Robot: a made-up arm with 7 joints.
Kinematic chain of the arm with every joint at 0, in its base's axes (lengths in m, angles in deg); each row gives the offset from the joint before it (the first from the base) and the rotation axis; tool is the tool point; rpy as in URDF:
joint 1: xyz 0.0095 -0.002 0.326 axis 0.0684 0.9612 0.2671
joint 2: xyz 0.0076 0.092 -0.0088 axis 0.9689 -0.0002 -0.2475
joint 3: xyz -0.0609 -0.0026 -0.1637 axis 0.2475 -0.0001 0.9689
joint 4: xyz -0.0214 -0.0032 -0.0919 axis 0.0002 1 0
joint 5: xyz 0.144 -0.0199 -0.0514 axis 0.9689 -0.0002 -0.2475
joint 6: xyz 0.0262 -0.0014 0.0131 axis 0.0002 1 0
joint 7: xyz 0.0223 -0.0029 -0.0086 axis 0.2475 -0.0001 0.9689
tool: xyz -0.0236 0.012 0.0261 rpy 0 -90 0
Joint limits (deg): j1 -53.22..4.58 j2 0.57..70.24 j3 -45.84..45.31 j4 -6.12..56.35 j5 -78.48..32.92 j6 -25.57..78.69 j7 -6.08..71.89
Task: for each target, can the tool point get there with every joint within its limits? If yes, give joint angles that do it. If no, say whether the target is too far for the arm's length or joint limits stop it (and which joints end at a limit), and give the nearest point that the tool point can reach.
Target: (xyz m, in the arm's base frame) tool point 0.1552 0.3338 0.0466
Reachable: yes | joints -8.41 47.52 -1.21 33.84 -63.28 67.44 63.63
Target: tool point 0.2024 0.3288 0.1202
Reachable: yes | joints -14.27 58.72 -2.45 21.21 0.22 63.20 16.57
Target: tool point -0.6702 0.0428 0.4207
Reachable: no: too far | nearest point -0.1136 -0.0192 -0.0730 | short by 0.747 m
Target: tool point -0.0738 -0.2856 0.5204
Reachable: no: joint limits stop it (at a limit: joint 1, joint 2, joint 3, joint 4, joint 7) | nearest point 0.1996 -0.1097 0.1935 | short by 0.461 m
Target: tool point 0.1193 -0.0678 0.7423
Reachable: no: joint limits stop it (at a limit: joint 1, joint 2, joint 4, joint 7) | nearest point 0.2000 0.2867 0.4376 | short by 0.474 m
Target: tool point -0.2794 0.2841 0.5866
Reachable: no: joint limits stop it (at a limit: joint 1, joint 2, joint 3, joint 4, joint 5, joint 7) | nearest point 0.1576 0.3166 0.4375 | short by 0.463 m
